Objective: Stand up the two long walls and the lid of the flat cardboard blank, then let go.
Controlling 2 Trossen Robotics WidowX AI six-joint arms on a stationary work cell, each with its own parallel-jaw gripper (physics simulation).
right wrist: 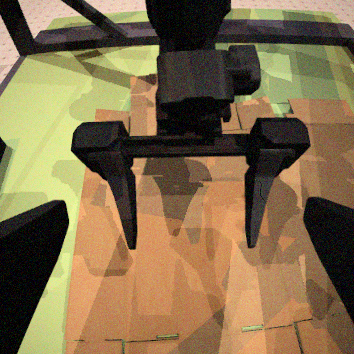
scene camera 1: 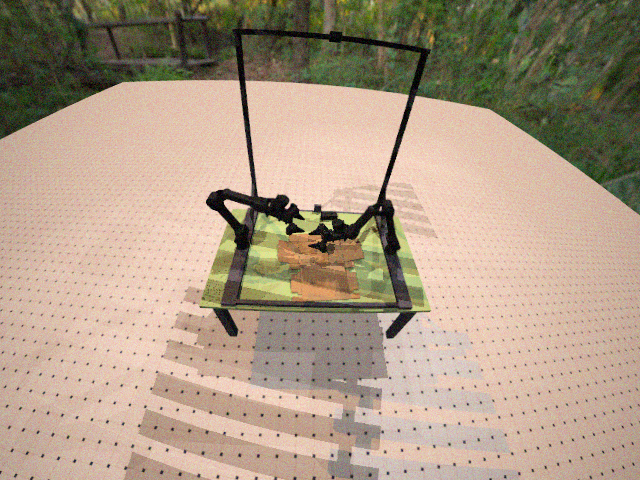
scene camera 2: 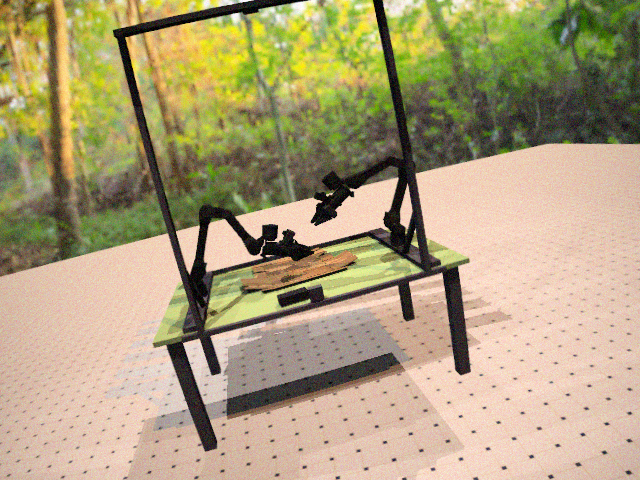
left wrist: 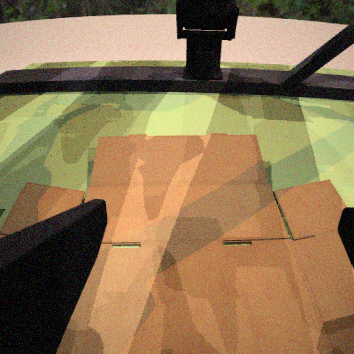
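Pixels of known places: left gripper, fingertip midpoint: (right wrist: 191, 248) (scene camera 1: 308, 240) (scene camera 2: 312, 250) (left wrist: 224, 215); right gripper, fingertip midpoint: (right wrist: 187, 210) (scene camera 1: 304, 225) (scene camera 2: 312, 224); left arm's base at its link origin: (scene camera 1: 390, 251); right arm's base at its link origin: (scene camera 1: 242, 245) (scene camera 2: 399, 244) (left wrist: 202, 73).
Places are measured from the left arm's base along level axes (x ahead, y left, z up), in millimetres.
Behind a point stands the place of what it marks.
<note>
The brown cardboard blank (scene camera 1: 324, 281) {y 227, x 426, z -11 mm} (scene camera 2: 297, 273) {y 18, x 435, z -17 mm} (left wrist: 180, 285) {y 18, x 541, z -17 mm} (right wrist: 155, 290) {y -36, x 534, z -17 mm} lies flat on the table, with its walls and lid spread out. My left gripper (scene camera 1: 311, 239) {y 1, x 521, z 73 mm} (scene camera 2: 312, 252) {y 1, x 521, z 73 mm} (left wrist: 224, 215) {y 1, x 521, z 73 mm} (right wrist: 191, 248) {y 1, x 521, z 73 mm} is open and empty, low over the part of the blank at the back in scene camera 1. My right gripper (scene camera 1: 302, 224) {y -1, x 547, z 186 mm} (scene camera 2: 314, 222) {y -1, x 547, z 186 mm} (right wrist: 187, 210) {y -1, x 547, z 186 mm} is open and empty, higher up and tilted down towards the blank and the left gripper. The gap between the left fingertips and the cardboard cannot be judged exactly.
The green patterned table (scene camera 1: 258, 286) {y 268, x 781, z -19 mm} (scene camera 2: 442, 253) {y -226, x 1017, z -19 mm} (left wrist: 30, 112) {y 254, x 796, z -19 mm} (right wrist: 45, 150) {y -214, x 336, z -19 mm} has dark rails along its edges. A tall black frame (scene camera 1: 245, 113) {y -340, x 882, z 652 mm} (scene camera 2: 146, 134) {y -379, x 37, z 677 mm} rises over it. A black block (scene camera 1: 326, 214) {y -300, x 398, z 15 mm} (scene camera 2: 293, 296) {y -332, x 378, z 9 mm} sits near one long edge. The two grippers are close together.
</note>
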